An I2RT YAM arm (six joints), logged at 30 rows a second.
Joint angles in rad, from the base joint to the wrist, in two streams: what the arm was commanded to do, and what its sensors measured. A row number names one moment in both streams.
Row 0, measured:
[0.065, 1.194, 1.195, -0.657, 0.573, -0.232]
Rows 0 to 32, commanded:
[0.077, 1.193, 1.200, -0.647, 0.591, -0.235]
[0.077, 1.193, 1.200, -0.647, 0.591, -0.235]
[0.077, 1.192, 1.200, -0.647, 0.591, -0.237]
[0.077, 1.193, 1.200, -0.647, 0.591, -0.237]
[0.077, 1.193, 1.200, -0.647, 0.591, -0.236]
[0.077, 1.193, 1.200, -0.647, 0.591, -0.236]
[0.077, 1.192, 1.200, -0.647, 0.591, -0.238]
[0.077, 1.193, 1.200, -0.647, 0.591, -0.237]
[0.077, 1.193, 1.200, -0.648, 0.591, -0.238]
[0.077, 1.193, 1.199, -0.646, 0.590, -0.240]
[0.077, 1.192, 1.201, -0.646, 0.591, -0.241]
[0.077, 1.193, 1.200, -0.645, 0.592, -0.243]
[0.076, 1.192, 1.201, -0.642, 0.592, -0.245]
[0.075, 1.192, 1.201, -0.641, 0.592, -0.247]
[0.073, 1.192, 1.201, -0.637, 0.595, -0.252]
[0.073, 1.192, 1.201, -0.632, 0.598, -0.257]
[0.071, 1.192, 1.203, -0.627, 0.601, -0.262]
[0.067, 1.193, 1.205, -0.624, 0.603, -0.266]
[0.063, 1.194, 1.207, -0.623, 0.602, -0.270]
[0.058, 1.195, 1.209, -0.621, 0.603, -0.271]
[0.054, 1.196, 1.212, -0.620, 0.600, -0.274]
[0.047, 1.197, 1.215, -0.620, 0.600, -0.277]
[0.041, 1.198, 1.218, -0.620, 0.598, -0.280]
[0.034, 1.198, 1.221, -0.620, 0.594, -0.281]
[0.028, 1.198, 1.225, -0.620, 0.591, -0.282]
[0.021, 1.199, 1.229, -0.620, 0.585, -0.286]
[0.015, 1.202, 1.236, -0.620, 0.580, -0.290]
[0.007, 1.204, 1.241, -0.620, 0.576, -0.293]
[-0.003, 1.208, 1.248, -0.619, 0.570, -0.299]
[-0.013, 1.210, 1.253, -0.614, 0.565, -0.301]
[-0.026, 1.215, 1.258, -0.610, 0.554, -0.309]
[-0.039, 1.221, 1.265, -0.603, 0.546, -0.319]
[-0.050, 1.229, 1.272, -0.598, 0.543, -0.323]
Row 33, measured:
[-0.023, 1.215, 1.218, -0.628, 0.564, -0.297]
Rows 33 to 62, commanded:
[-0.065, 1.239, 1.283, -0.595, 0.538, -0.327]
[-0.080, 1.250, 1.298, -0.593, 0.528, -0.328]
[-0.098, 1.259, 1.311, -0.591, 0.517, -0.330]
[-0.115, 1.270, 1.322, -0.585, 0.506, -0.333]
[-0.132, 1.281, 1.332, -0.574, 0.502, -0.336]
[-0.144, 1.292, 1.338, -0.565, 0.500, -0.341]
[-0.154, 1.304, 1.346, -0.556, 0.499, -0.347]
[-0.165, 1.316, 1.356, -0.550, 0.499, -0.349]
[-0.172, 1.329, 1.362, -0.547, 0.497, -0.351]
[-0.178, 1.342, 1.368, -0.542, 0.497, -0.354]
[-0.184, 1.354, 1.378, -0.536, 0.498, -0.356]
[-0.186, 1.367, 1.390, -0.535, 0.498, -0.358]
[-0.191, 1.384, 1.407, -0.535, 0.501, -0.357]
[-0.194, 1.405, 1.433, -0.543, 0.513, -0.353]
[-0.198, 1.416, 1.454, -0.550, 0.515, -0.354]
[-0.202, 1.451, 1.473, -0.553, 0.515, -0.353]
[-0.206, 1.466, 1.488, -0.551, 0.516, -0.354]
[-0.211, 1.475, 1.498, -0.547, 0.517, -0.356]
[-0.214, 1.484, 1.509, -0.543, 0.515, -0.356]
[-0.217, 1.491, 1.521, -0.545, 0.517, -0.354]
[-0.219, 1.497, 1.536, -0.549, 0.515, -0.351]
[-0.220, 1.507, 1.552, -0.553, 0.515, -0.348]
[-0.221, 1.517, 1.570, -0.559, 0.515, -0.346]
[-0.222, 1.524, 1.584, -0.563, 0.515, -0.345]
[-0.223, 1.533, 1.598, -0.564, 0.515, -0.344]
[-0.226, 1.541, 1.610, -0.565, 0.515, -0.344]
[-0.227, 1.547, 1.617, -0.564, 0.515, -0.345]
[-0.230, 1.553, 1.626, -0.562, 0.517, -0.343]
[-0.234, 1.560, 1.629, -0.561, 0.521, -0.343]
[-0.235, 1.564, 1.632, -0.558, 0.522, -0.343]
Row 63, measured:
[-0.223, 1.544, 1.593, -0.558, 0.513, -0.348]
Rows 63 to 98, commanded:
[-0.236, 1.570, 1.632, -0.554, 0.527, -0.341]
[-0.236, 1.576, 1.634, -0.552, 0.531, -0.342]
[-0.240, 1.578, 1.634, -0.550, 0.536, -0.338]
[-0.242, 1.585, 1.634, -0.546, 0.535, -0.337]
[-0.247, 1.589, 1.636, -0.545, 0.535, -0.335]
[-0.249, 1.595, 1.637, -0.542, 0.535, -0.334]
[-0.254, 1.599, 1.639, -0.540, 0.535, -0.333]
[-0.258, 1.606, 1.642, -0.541, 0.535, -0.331]
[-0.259, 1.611, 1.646, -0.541, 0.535, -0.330]
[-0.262, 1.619, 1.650, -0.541, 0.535, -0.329]
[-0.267, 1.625, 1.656, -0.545, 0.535, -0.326]
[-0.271, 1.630, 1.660, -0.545, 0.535, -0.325]
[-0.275, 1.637, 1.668, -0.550, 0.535, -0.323]
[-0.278, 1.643, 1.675, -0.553, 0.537, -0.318]
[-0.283, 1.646, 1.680, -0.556, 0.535, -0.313]
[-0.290, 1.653, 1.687, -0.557, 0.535, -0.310]
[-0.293, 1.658, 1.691, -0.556, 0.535, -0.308]
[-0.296, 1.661, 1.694, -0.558, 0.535, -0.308]
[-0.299, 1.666, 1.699, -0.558, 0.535, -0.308]
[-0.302, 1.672, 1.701, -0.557, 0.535, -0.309]
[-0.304, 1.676, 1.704, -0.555, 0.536, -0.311]
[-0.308, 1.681, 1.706, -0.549, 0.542, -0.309]
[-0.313, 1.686, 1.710, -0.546, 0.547, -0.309]
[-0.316, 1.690, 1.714, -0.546, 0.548, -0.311]
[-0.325, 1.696, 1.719, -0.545, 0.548, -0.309]
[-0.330, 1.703, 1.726, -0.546, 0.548, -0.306]
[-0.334, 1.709, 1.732, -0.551, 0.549, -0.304]
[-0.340, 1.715, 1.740, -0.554, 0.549, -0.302]
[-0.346, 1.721, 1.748, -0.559, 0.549, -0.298]
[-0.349, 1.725, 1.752, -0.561, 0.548, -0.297]
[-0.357, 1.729, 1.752, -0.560, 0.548, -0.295]
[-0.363, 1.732, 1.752, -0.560, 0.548, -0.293]
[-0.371, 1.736, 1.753, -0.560, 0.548, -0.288]
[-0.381, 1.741, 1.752, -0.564, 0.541, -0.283]
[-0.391, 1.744, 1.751, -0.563, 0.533, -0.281]
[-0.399, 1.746, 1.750, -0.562, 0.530, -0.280]
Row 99, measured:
[-0.373, 1.734, 1.713, -0.555, 0.531, -0.304]
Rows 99 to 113, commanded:
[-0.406, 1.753, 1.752, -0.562, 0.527, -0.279]
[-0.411, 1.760, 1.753, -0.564, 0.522, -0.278]
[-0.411, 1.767, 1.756, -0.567, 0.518, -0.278]
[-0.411, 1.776, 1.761, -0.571, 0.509, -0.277]
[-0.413, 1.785, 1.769, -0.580, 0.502, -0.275]
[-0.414, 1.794, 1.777, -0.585, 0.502, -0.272]
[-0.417, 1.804, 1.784, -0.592, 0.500, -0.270]
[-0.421, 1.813, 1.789, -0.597, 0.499, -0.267]
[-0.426, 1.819, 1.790, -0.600, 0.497, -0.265]
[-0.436, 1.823, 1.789, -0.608, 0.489, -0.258]
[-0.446, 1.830, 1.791, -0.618, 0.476, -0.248]
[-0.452, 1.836, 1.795, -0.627, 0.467, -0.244]
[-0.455, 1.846, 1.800, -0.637, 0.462, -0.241]
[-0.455, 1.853, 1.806, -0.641, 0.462, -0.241]
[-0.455, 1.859, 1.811, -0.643, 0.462, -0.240]
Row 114, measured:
[-0.441, 1.838, 1.759, -0.602, 0.483, -0.268]
